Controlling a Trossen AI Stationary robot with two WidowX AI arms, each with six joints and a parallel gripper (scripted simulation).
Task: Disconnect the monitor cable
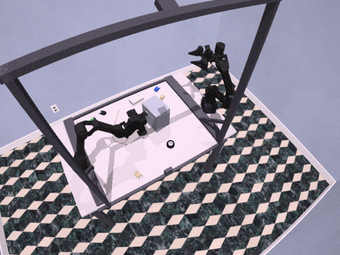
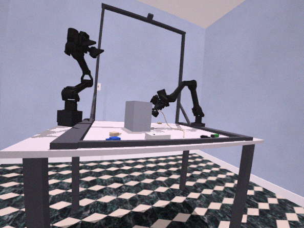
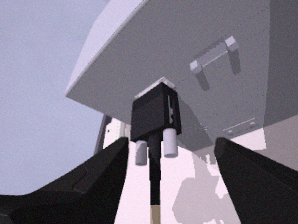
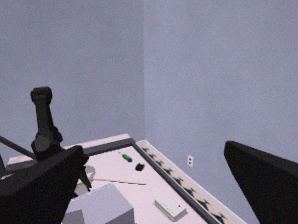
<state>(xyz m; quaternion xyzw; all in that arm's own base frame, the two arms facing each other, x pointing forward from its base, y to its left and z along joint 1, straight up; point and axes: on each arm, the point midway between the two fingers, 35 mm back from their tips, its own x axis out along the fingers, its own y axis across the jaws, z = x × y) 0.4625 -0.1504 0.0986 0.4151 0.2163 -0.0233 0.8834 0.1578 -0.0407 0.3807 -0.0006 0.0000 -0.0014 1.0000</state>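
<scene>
The grey box is 13 cm to the right of my left hand, 5 cm below it and 2 cm ahead of it.
</scene>
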